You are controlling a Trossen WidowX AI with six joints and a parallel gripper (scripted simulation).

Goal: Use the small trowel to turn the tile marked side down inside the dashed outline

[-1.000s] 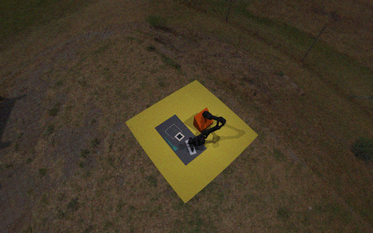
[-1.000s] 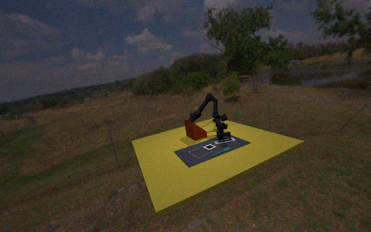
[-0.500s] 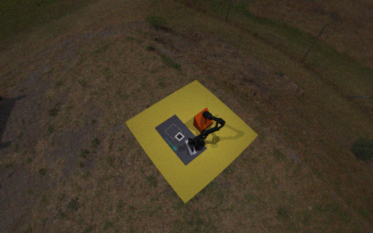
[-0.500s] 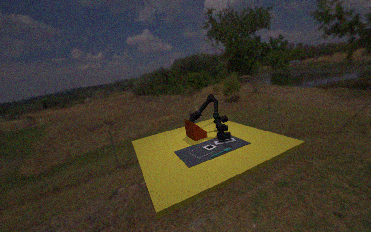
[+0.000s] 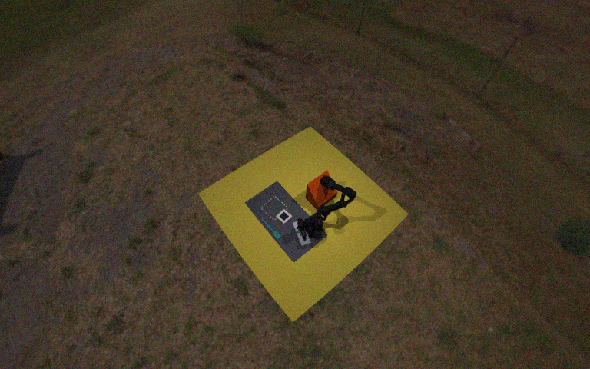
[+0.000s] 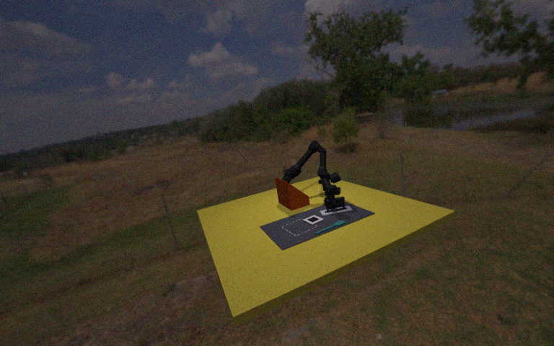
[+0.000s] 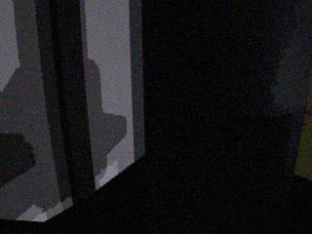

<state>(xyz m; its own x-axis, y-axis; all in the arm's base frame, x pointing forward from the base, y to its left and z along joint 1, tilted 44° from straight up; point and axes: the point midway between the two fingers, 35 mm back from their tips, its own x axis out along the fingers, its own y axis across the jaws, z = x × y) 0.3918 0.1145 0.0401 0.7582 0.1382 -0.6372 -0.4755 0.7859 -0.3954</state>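
My gripper tip is now 1 cm past the dark grey mat, 15 cm to the left of it and 7 cm above it. The rest, counted from my gripper tip: teal bar 13 cm ahead, 15 cm to the right, 5 cm below; tile 2 cm behind, 17 cm to the right, 5 cm below; trowel 2 cm behind, 1 cm to the left, 1 cm below.
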